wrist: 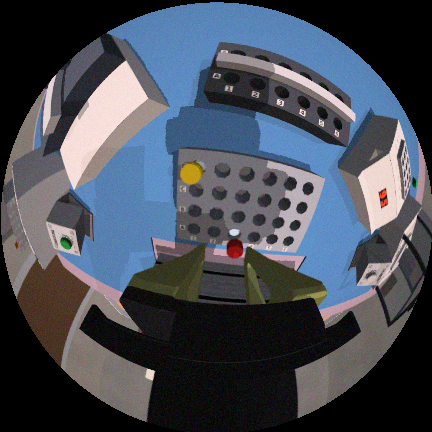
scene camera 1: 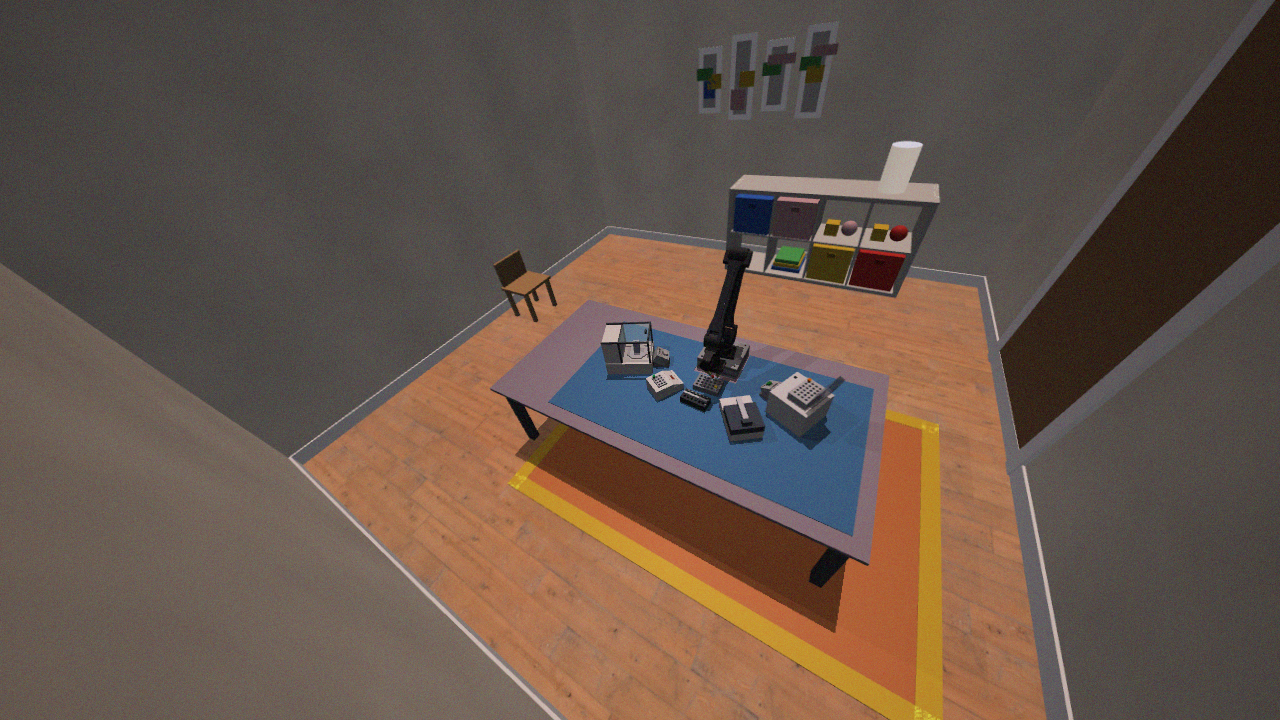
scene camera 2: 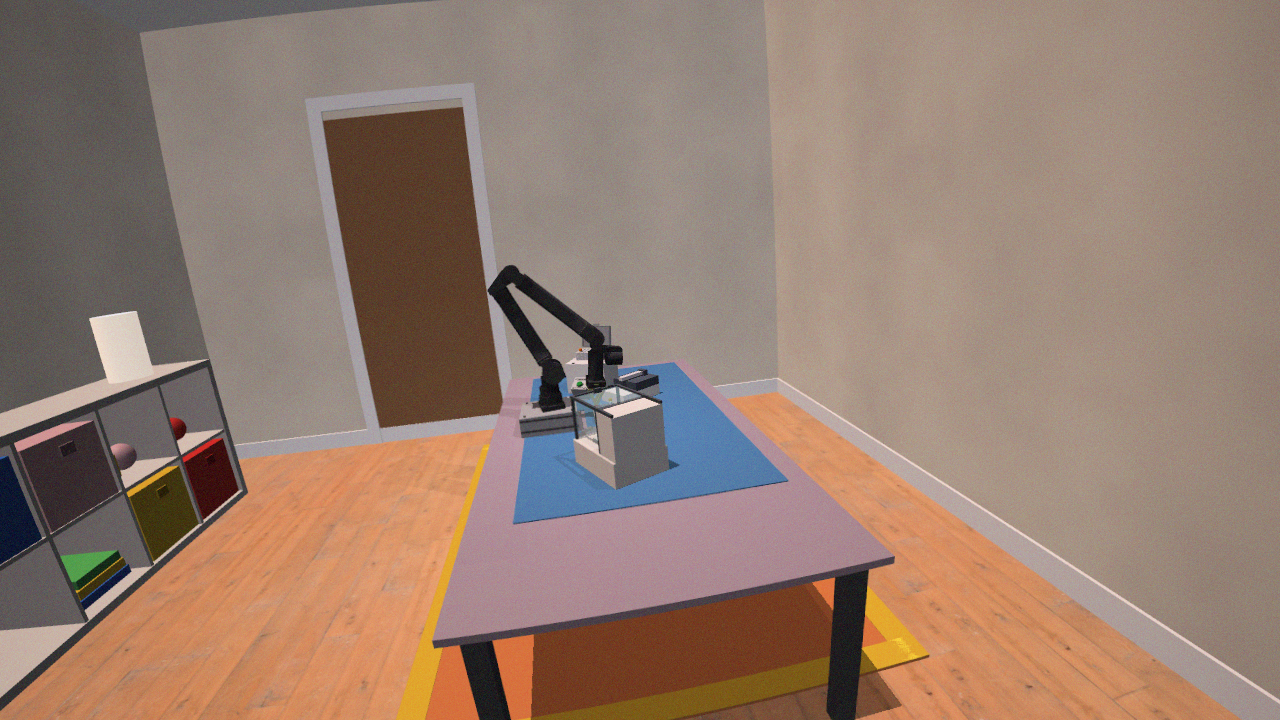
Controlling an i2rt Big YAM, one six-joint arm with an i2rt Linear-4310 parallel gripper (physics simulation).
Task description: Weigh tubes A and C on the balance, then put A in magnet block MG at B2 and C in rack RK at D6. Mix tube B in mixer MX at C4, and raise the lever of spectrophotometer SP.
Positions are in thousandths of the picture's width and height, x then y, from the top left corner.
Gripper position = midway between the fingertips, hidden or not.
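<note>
Mixer (scene camera 1: 624,563) and (scene camera 2: 452,510). Spectrophotometer (scene camera 1: 580,583), (scene camera 2: 501,530) and (wrist: 256,230). Glass-box balance (scene camera 2: 484,601) and (wrist: 925,541). Unit with green button (wrist: 159,510). My gripper (wrist: 520,582).
</note>
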